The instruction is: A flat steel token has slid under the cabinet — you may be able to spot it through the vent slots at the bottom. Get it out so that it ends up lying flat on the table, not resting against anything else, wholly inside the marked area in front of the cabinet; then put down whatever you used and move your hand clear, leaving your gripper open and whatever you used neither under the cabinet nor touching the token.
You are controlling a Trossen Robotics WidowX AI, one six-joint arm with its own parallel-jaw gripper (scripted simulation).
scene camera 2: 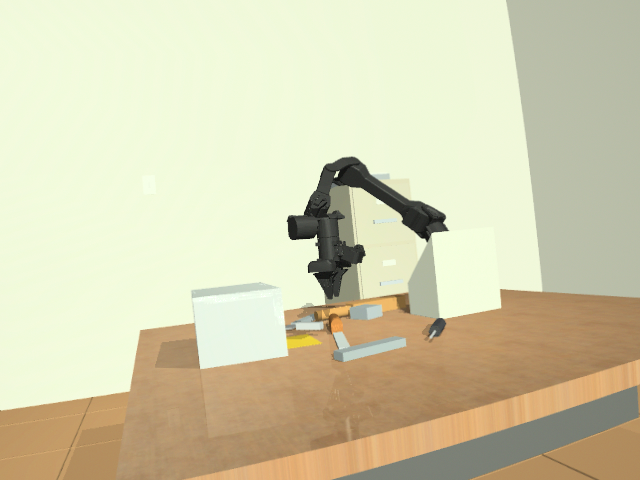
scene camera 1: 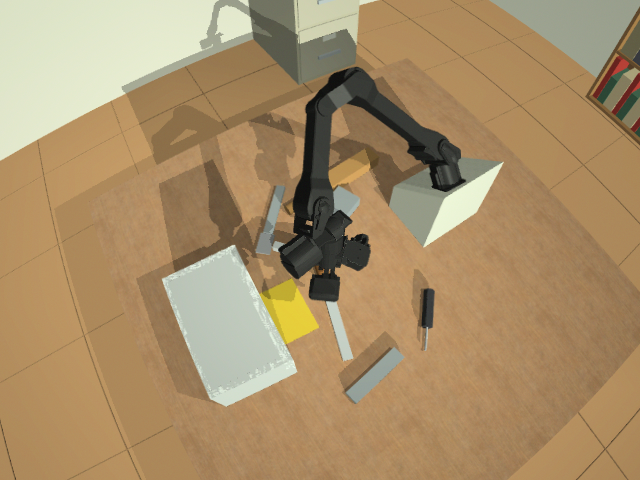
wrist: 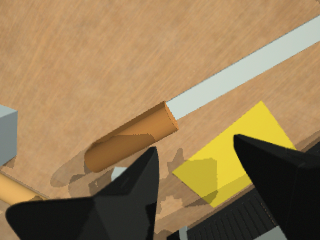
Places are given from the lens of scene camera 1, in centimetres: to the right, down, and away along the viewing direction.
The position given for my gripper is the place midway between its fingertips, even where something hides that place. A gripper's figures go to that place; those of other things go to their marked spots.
my gripper (scene camera 1: 327,275): 2, 8, 96
grey bar (scene camera 1: 393,357): 17, 28, 94
